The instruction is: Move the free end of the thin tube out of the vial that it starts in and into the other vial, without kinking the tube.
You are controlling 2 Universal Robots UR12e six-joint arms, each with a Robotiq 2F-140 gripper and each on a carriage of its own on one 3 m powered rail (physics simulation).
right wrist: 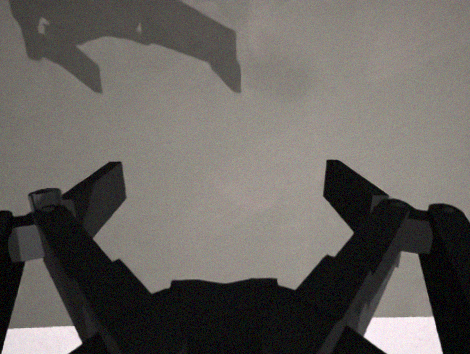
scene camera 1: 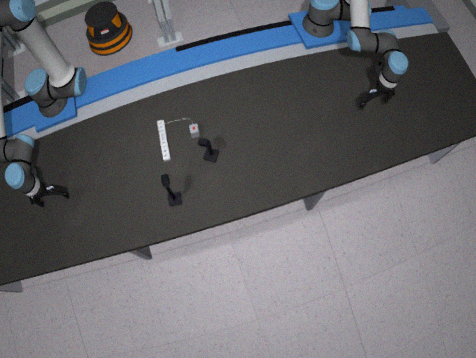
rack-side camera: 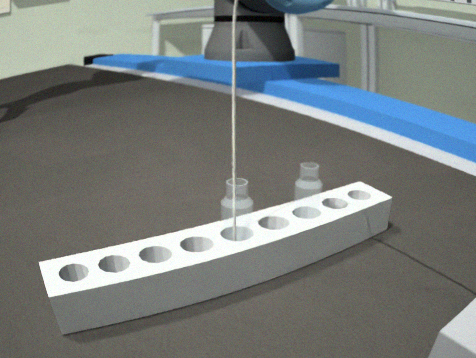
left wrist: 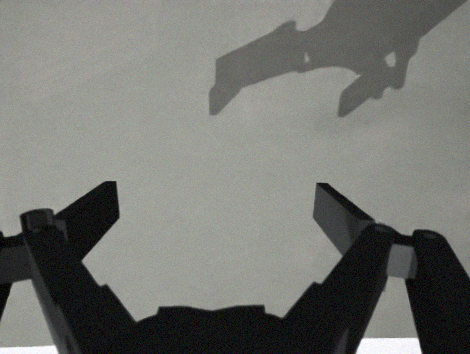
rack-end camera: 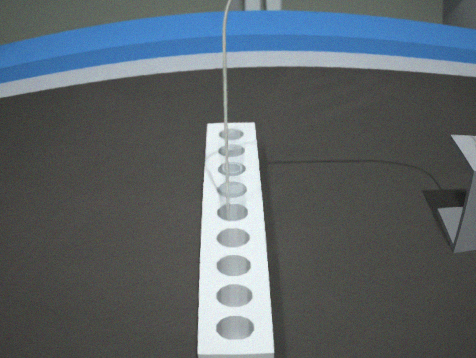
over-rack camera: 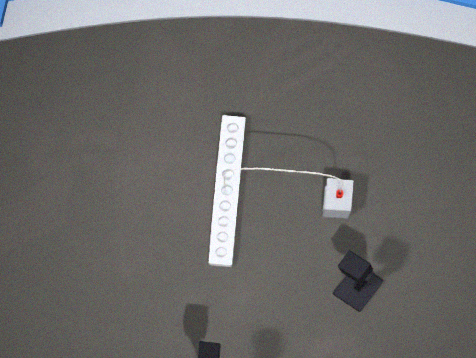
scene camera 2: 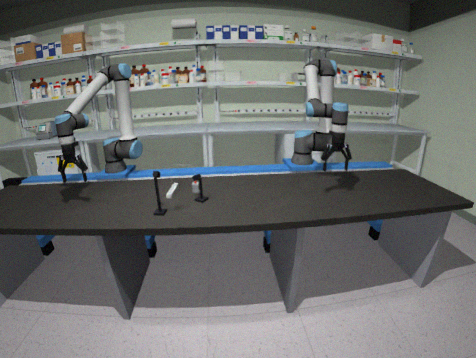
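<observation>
The white rack (scene camera 1: 163, 141) (scene camera 2: 172, 190) (rack-side camera: 220, 277) (over-rack camera: 216, 220) (rack-end camera: 212, 280) has a row of several holes. In the rack-side view, a clear vial (rack-side camera: 237, 205) stands in the middle hole with the thin pale tube (rack-side camera: 233, 100) (over-rack camera: 290, 171) (rack-end camera: 225, 80) running down into it. The other clear vial (rack-side camera: 308, 187) stands two holes to the right, without a tube. The tube arcs smoothly to a white block (scene camera 1: 195, 134) (over-rack camera: 345, 205). My left gripper (scene camera 1: 373, 103) (scene camera 2: 335, 168) (left wrist: 218, 200) and right gripper (scene camera 1: 54, 201) (scene camera 2: 74, 179) (right wrist: 225, 179) are open and empty above the table, far from the rack on opposite sides.
One black camera stand (scene camera 1: 211, 152) (scene camera 2: 201, 191) (over-rack camera: 357, 290) stands near the block. Another black stand (scene camera 1: 173, 196) (scene camera 2: 159, 195) stands toward the table's front edge. The blue rail (scene camera 1: 200, 59) runs along the back, with shelves (scene camera 2: 250, 86) behind.
</observation>
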